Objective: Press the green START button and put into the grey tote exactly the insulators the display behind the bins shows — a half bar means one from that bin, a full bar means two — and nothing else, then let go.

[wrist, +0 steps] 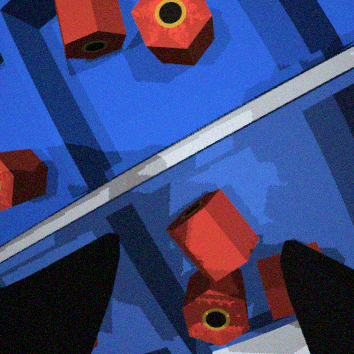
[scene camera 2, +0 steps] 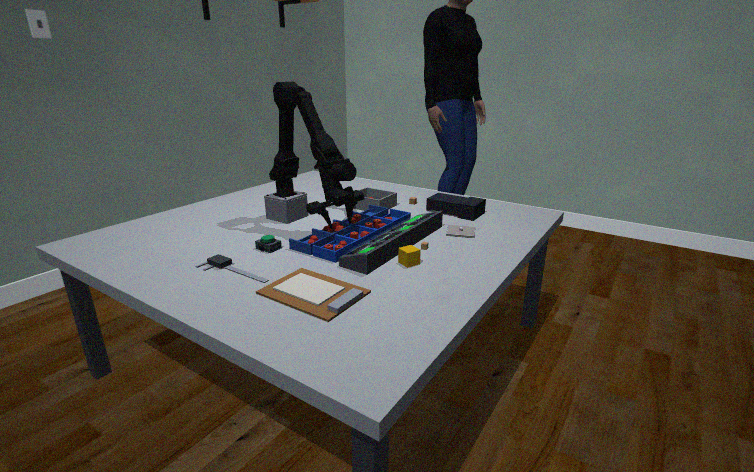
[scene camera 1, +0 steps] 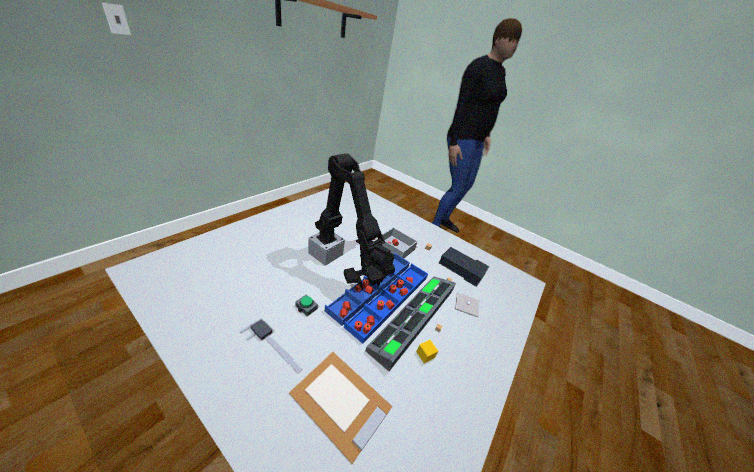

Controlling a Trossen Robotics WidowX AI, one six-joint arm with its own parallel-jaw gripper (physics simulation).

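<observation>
My gripper is open and empty, low over a near-row bin among the blue bins. Between the fingertips in the wrist view is a tilted red insulator. It touches or overlaps an upright insulator; another insulator is partly behind the right finger. The grey tote holds a red insulator. The display shows green bars in three places; their exact lengths are unclear. The green START button stands left of the bins.
A yellow cube and small wooden cubes lie near the display. A black box stands beyond it. A clipboard and a caliper lie towards the front. A person stands behind the table.
</observation>
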